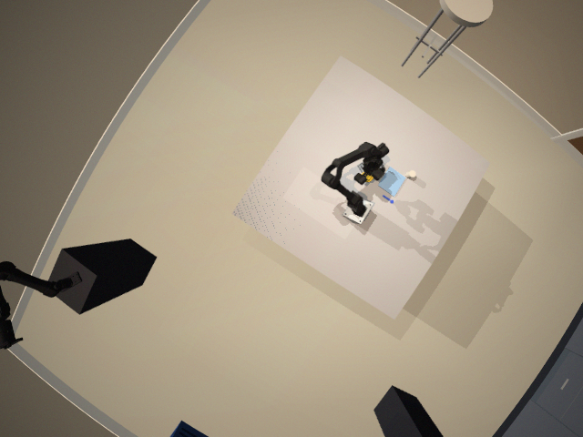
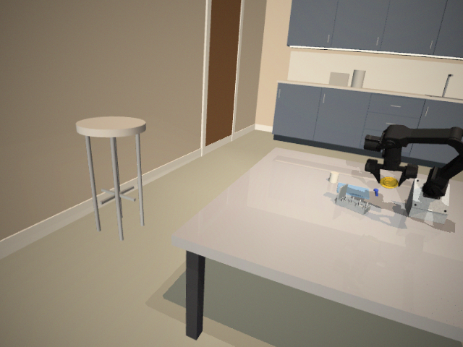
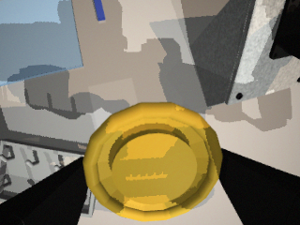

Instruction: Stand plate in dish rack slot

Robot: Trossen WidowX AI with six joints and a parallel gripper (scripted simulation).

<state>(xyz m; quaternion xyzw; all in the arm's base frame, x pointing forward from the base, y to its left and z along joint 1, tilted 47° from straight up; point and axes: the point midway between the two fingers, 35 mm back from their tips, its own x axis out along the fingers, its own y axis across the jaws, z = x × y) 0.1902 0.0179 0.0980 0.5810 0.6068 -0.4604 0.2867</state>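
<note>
Now: the grey dish rack 12 cm ahead of my gripper tip, 11 cm below it and 1 cm to the left of it. Also, from my gripper tip: yellow plate: 1 cm above; cream cup: 26 cm to the right, 21 cm ahead, 10 cm below; blue spoon: 23 cm to the right, 13 cm below.
</note>
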